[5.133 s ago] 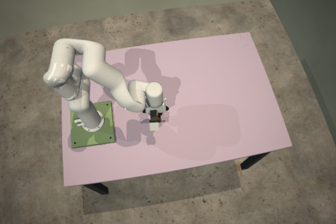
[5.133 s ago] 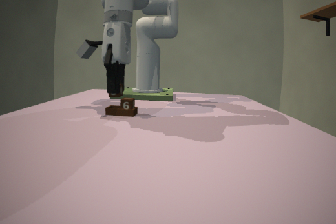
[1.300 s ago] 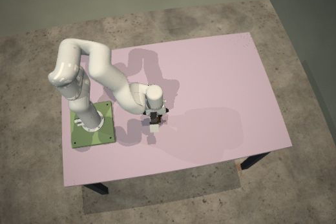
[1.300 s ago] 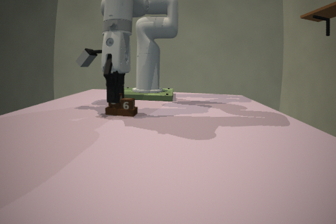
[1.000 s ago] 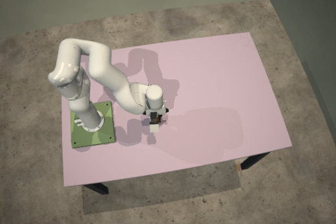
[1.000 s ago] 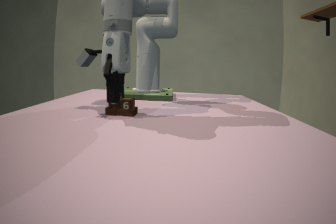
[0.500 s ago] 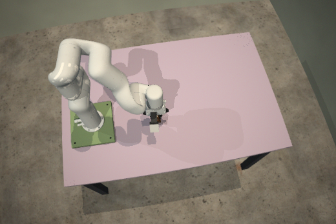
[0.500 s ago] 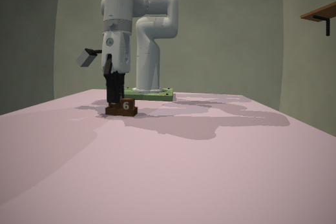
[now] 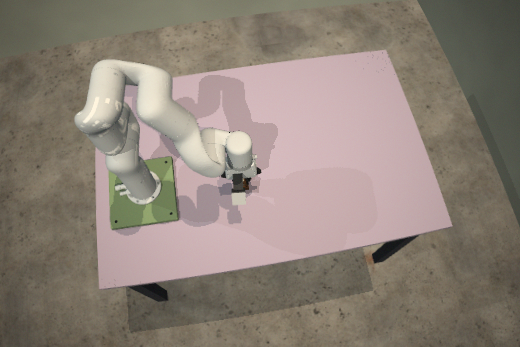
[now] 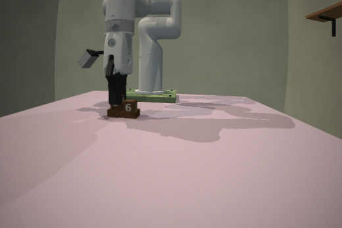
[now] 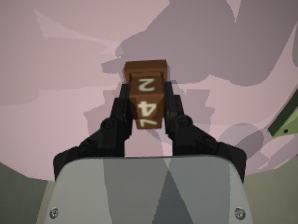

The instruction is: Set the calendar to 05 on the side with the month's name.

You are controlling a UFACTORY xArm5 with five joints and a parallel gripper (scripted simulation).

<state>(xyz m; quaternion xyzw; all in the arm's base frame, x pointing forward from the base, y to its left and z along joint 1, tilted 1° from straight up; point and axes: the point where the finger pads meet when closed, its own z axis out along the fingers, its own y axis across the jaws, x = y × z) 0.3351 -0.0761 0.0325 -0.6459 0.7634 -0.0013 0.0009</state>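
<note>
My gripper is now 20 mm above the cube. From my hand the other things lie so: brown calendar tray (20 mm to the left, 40 mm below).
</note>
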